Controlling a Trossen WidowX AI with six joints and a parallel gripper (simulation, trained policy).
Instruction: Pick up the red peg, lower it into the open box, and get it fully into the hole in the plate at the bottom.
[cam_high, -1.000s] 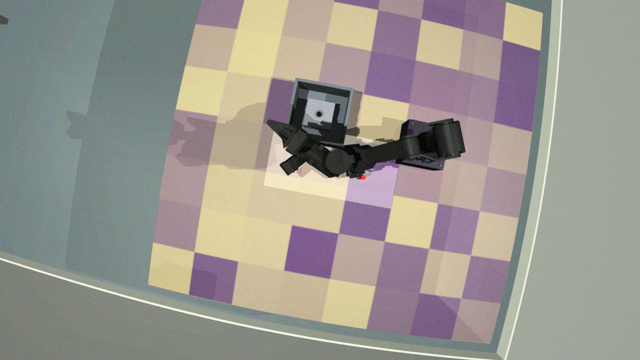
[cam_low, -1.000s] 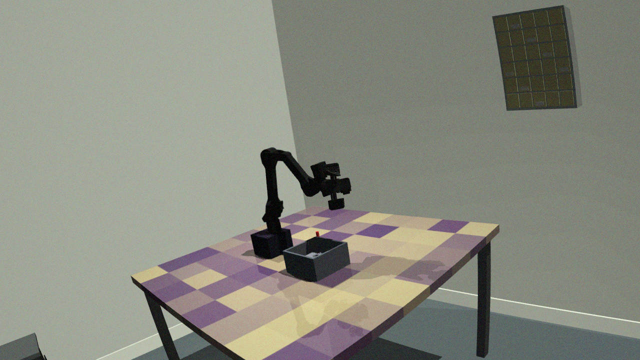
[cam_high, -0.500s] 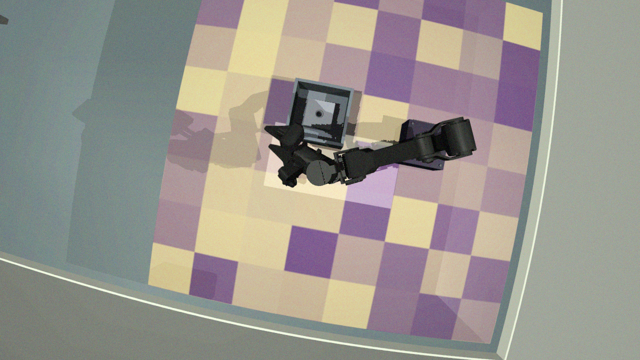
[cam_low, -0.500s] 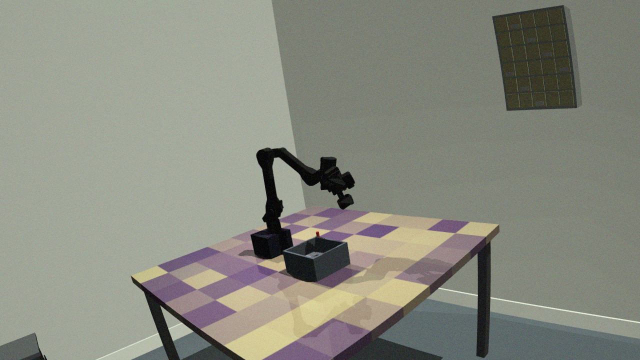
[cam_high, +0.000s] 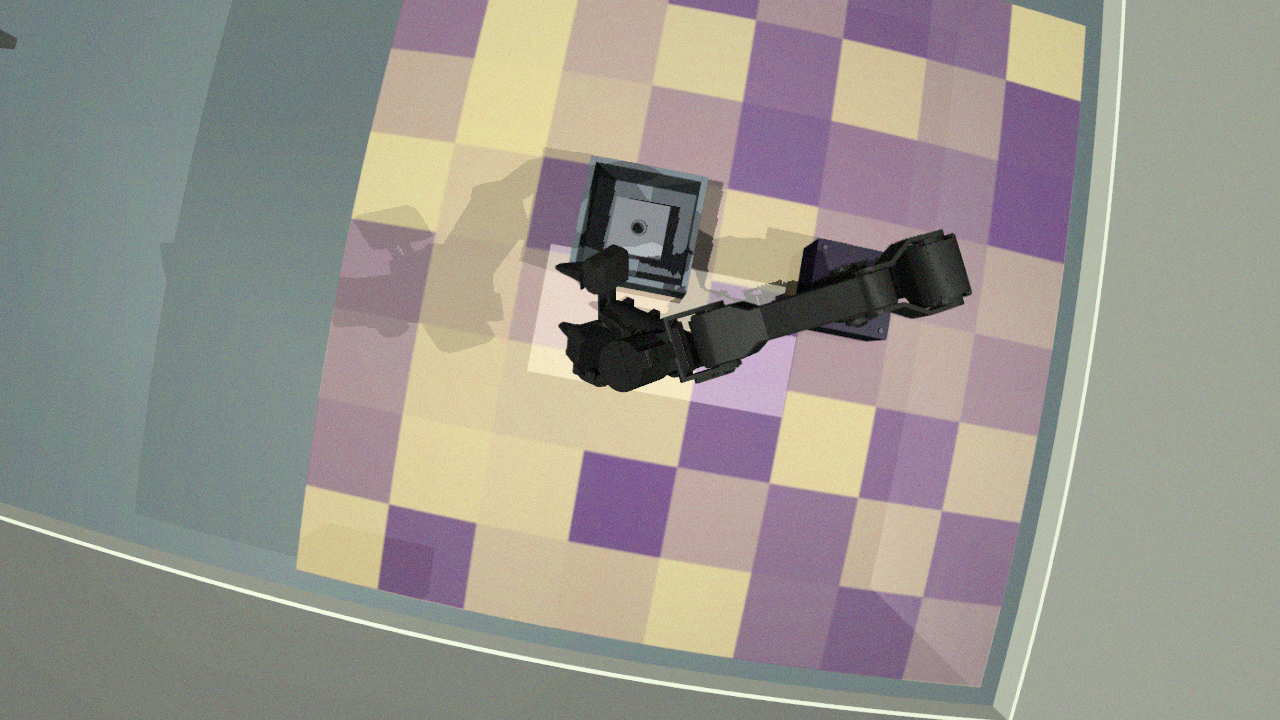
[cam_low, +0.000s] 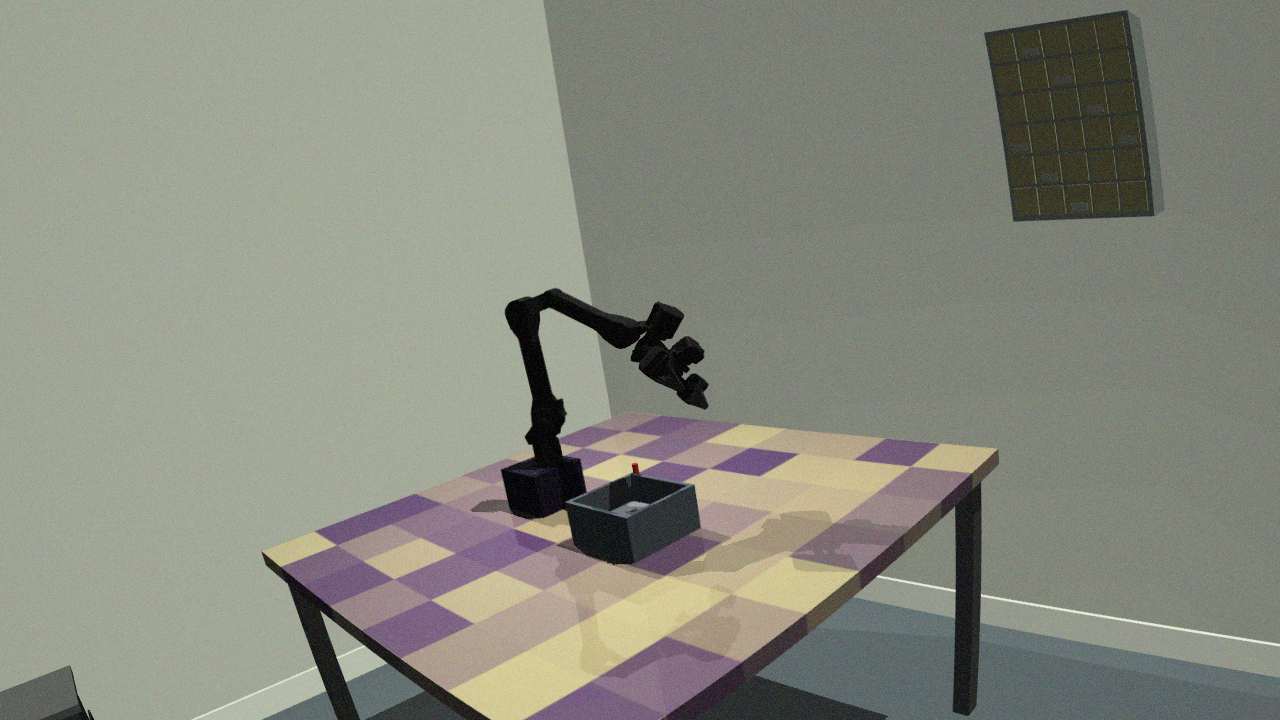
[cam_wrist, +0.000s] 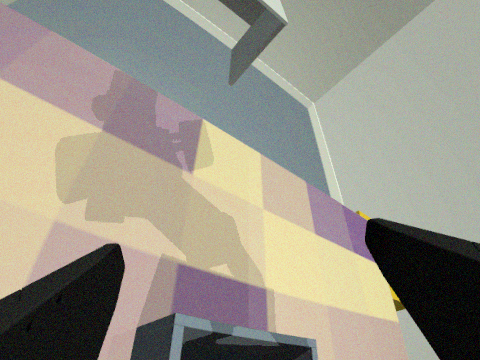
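Right now my gripper tip is 25 cm past the red peg, 6 cm to the right of it and 22 cm above it. The rest, counted from my gripper tip: pale plate: 10 cm behind, 14 cm to the right, 22 cm below; then dark grey box: 10 cm behind, 14 cm to the right, 23 cm below.
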